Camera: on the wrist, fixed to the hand. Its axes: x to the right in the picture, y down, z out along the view.
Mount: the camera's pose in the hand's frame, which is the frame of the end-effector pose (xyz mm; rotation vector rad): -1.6 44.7 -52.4 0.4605 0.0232 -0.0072
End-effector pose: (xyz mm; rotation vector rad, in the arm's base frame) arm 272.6 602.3 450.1 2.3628 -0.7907 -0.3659
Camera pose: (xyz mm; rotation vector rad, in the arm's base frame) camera 273.8 599.3 518.9 2.7886 -0.9348 -0.1695
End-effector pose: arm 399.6 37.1 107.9 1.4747 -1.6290 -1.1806
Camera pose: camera 428.6 26.8 169.5 1.7610 -1.9690 -0.8170
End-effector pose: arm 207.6 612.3 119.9 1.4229 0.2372 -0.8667
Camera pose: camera 253.3 657.2 145.3 1.8600 0.0594 -0.9493
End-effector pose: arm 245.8 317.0 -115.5 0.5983 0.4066 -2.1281
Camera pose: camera 297.2 317.9 -161.4 0.8800 -0.0778 -2.2344
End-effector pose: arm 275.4 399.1 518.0 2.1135 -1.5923 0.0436
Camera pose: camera 247.8 412.5 579.7 2.4440 -1.6823 0.4719
